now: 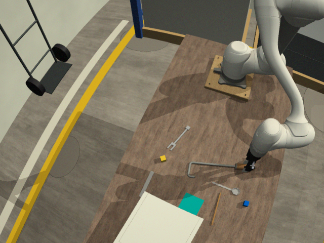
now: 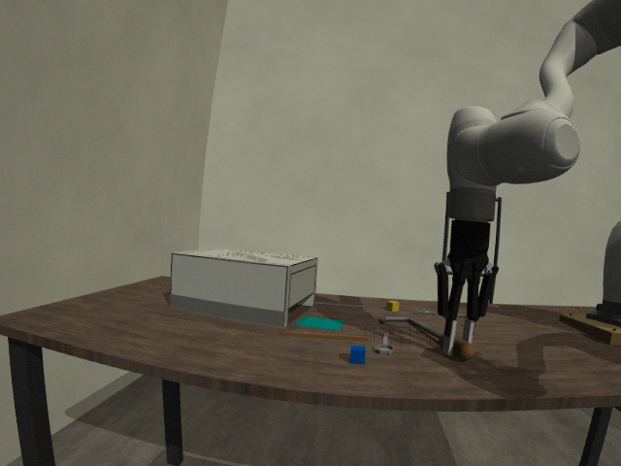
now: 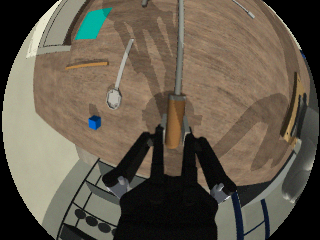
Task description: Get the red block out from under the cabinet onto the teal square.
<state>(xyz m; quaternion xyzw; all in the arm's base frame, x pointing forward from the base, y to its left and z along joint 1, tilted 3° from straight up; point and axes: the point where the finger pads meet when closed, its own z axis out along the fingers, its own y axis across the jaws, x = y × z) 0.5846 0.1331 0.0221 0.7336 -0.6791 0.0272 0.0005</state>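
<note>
Right now my hand is 11 cm past the fork-ended tool, 38 cm to the left of it and 3 cm above it. The rest, counted from my hand: blue block (20 cm ahead, 4 cm to the left, 2 cm below); wooden stick (24 cm ahead, 11 cm to the right, 3 cm below); teal square (25 cm ahead, 24 cm to the right, 4 cm below).
</note>
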